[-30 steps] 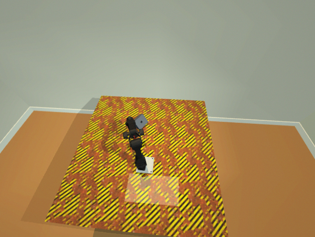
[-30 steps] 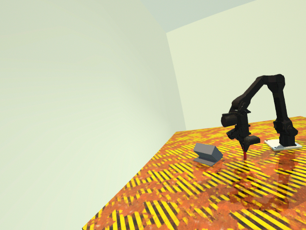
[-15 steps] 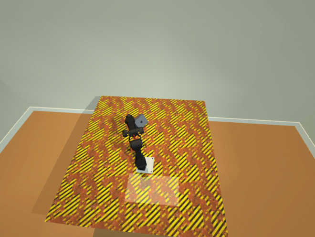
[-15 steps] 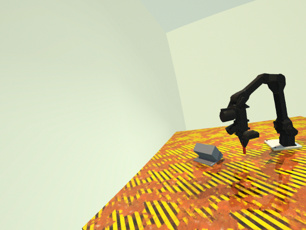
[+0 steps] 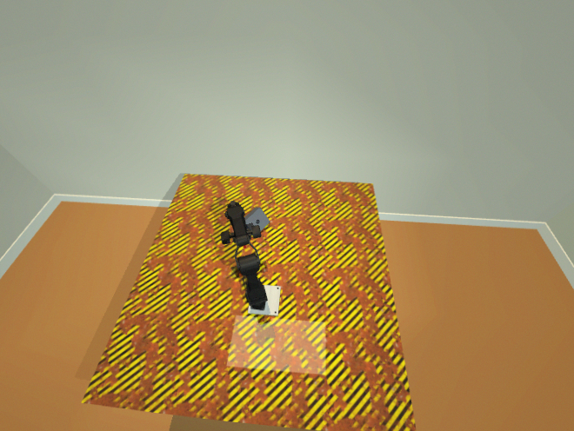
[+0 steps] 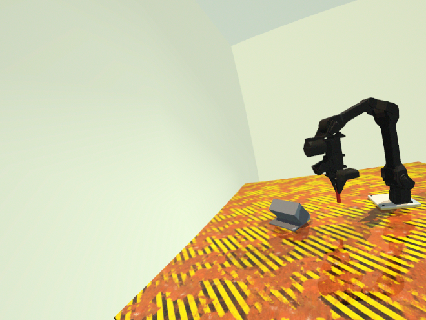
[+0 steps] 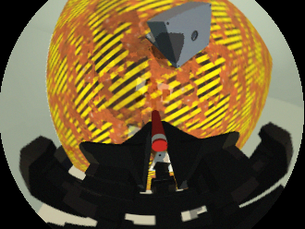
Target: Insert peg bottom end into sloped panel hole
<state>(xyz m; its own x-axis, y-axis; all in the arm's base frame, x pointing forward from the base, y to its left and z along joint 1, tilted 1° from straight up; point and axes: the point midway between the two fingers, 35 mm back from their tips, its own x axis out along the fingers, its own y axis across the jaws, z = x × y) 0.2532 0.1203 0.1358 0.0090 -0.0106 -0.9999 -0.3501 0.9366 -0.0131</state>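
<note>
The grey sloped panel lies 190 mm ahead of my gripper tip, 80 mm below it and 10 mm to the right of it. Also, from my gripper tip: red peg 20 mm above.
</note>
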